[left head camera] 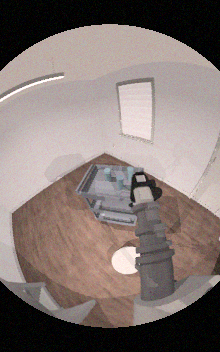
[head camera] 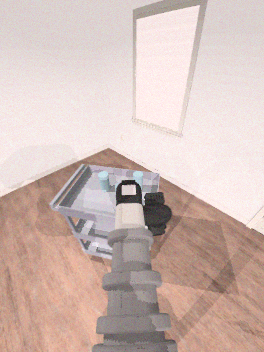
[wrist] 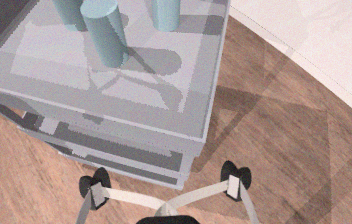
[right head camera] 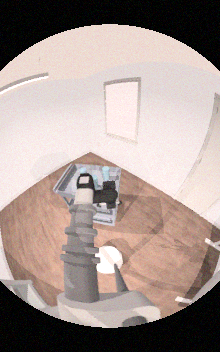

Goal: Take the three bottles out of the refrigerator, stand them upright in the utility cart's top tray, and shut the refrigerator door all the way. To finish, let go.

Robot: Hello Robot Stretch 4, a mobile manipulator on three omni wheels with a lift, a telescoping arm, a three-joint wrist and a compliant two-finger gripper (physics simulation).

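Observation:
Three light-blue bottles stand upright in the top tray of the grey utility cart. One bottle is at the left, one at the right, and one nearer the front. The arm partly covers the tray in the head view. My gripper is open and empty, tilted downward, clear of the bottles. Its fingers are hidden in the head views; its black body overlaps the cart's right side there. The refrigerator does not show.
The cart stands near a room corner, with white walls behind it and a window on the right-hand wall. A round white disc shows on the wooden floor in front of the cart. The cart's lower shelves hang below the tray.

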